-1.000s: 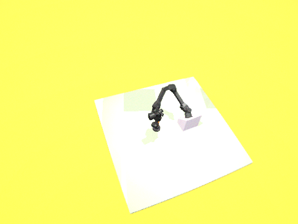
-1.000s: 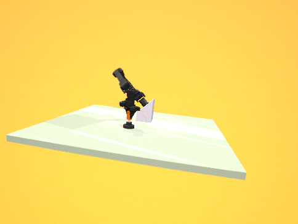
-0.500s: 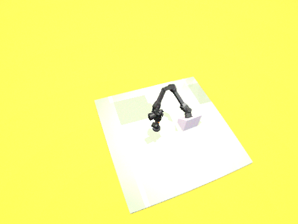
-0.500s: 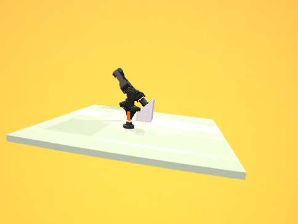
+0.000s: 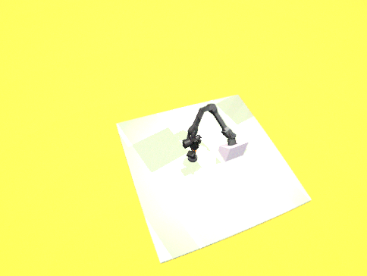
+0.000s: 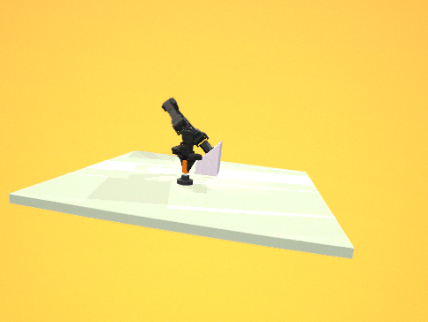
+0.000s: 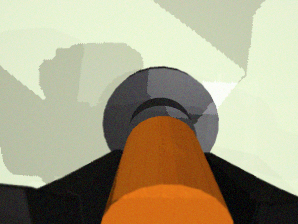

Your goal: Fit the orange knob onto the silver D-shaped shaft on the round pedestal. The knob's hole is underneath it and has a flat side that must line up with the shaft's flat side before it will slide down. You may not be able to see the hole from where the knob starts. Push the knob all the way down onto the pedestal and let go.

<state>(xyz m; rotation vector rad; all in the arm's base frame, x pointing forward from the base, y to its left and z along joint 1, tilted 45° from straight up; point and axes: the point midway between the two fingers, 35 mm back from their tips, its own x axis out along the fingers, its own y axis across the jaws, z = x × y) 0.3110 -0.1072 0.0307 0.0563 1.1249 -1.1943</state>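
Right now the dark round pedestal is 40 mm below my gripper tip. Also, from my gripper tip: orange knob 30 mm above.
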